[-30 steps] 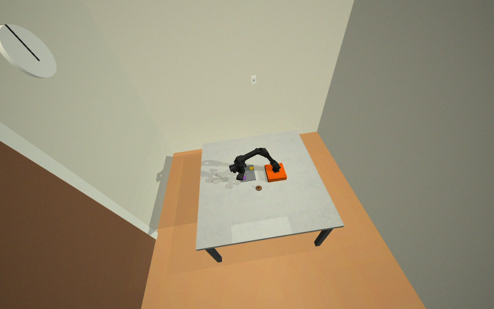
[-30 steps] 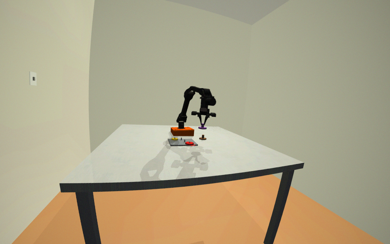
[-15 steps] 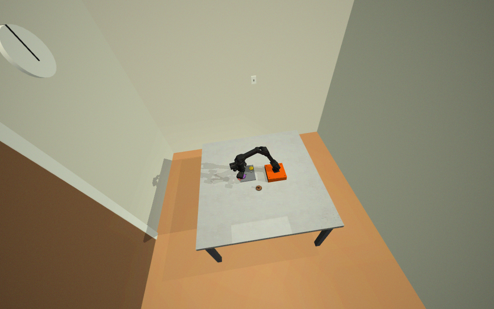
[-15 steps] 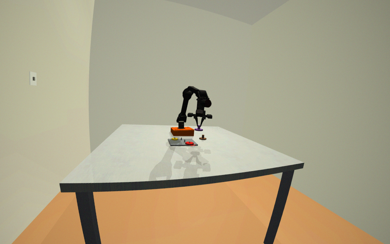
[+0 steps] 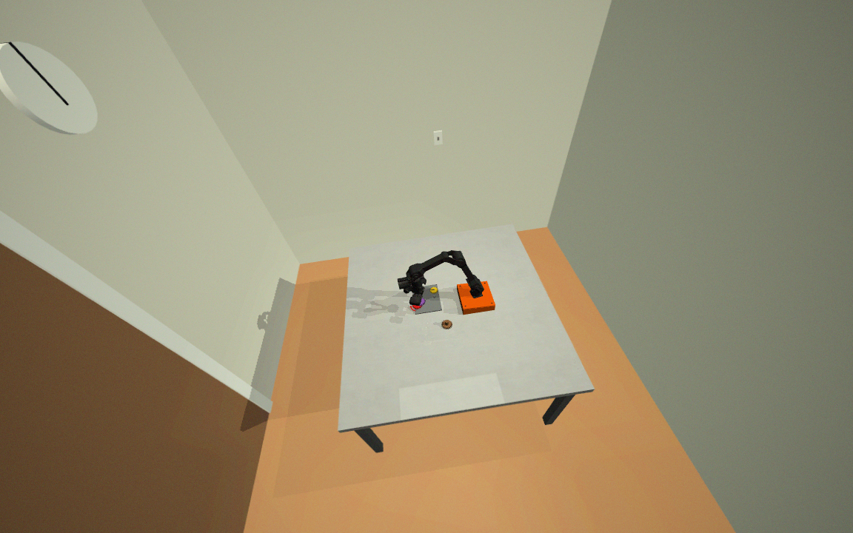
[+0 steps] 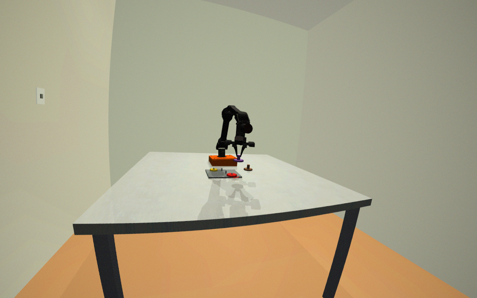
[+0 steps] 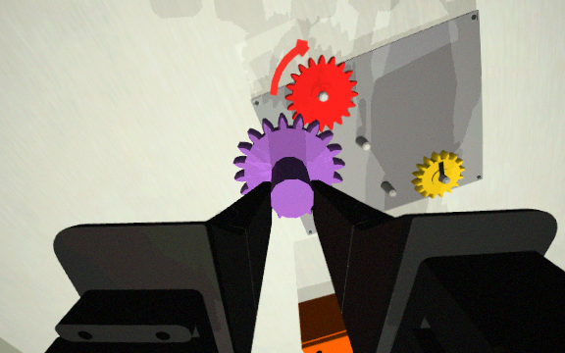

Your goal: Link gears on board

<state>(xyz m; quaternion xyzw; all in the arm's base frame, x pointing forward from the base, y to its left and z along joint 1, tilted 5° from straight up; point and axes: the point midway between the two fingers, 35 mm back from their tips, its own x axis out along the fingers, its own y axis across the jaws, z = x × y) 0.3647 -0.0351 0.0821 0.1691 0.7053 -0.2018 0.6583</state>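
The brown gear lies 15 cm to the left of my gripper tip, 11 cm below it and 11 cm behind it. From my gripper tip the other things lie so: purple gear (1 cm below); red gear (11 cm below, 5 cm to the right, 1 cm ahead); red arrow (12 cm below, 5 cm ahead, 3 cm to the right).
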